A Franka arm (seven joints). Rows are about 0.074 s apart.
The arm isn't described. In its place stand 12 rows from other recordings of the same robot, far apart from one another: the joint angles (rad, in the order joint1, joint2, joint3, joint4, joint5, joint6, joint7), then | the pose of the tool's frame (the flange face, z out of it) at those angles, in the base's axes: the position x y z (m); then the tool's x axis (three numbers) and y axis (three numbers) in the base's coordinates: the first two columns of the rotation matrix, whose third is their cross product.
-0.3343, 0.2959, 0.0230, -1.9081, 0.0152, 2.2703, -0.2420 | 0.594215 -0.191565 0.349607 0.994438 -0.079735 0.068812 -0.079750 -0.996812 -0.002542
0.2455, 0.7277, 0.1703, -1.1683, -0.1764, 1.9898, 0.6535 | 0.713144 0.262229 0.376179 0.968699 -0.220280 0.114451 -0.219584 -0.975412 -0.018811
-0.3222, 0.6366, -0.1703, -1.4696, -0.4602, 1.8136, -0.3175 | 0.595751 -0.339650 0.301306 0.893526 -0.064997 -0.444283 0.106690 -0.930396 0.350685
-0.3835, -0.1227, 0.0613, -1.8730, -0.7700, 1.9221, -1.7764 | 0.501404 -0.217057 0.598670 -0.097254 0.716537 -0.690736 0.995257 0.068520 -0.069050
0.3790, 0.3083, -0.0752, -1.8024, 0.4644, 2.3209, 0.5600 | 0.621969 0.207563 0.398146 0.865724 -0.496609 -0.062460 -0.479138 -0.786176 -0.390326
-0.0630, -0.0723, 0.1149, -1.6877, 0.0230, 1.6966, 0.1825 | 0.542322 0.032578 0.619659 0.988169 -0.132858 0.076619 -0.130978 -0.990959 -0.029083
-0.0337, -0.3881, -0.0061, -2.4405, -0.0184, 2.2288, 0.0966 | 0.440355 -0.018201 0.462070 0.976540 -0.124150 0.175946 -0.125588 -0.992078 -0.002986
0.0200, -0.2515, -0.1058, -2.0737, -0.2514, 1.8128, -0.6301 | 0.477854 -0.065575 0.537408 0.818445 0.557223 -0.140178 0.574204 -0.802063 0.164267
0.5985, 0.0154, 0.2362, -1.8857, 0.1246, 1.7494, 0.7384 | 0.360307 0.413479 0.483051 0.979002 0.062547 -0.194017 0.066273 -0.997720 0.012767
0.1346, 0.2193, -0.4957, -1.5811, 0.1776, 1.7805, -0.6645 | 0.597437 -0.181451 0.522489 0.960992 0.272321 0.048334 0.274670 -0.960166 -0.051351
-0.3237, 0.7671, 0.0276, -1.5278, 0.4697, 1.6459, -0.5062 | 0.619071 -0.143567 0.181356 0.921719 0.140320 -0.361587 -0.118832 -0.785265 -0.607649
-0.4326, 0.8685, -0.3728, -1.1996, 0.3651, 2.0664, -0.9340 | 0.596314 -0.475939 0.282874 0.993273 0.092813 0.069241 0.092054 -0.995654 0.014084
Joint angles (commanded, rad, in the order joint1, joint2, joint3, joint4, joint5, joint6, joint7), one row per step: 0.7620, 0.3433, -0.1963, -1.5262, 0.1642, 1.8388, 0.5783; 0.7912, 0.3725, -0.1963, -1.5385, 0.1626, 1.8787, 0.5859; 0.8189, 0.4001, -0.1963, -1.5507, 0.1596, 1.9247, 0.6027; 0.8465, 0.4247, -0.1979, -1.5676, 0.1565, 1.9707, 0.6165; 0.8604, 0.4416, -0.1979, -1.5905, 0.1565, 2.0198, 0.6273; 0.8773, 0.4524, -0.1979, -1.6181, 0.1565, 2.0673, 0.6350; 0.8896, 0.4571, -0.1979, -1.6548, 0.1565, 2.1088, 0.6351; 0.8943, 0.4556, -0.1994, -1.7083, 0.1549, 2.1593, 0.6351; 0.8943, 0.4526, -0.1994, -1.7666, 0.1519, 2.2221, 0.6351; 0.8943, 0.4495, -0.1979, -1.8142, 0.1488, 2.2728, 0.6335
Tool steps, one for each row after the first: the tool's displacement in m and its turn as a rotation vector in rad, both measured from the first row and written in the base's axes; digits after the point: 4 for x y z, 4 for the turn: -0.0062, 0.0187, -0.0216, -0.0086, -0.0034, 0.0178; -0.0124, 0.0361, -0.0417, -0.0144, -0.0137, 0.0253; -0.0198, 0.0513, -0.0620, -0.0207, -0.0234, 0.0344; -0.0235, 0.0587, -0.0798, -0.0204, -0.0342, 0.0326; -0.0301, 0.0660, -0.0957, -0.0189, -0.0443, 0.0368; -0.0371, 0.0683, -0.1121, -0.0218, -0.0471, 0.0437; -0.0424, 0.0630, -0.1310, -0.0274, -0.0496, 0.0411; -0.0468, 0.0550, -0.1496, -0.0286, -0.0599, 0.0352; -0.0516, 0.0486, -0.1641, -0.0294, -0.0682, 0.0342
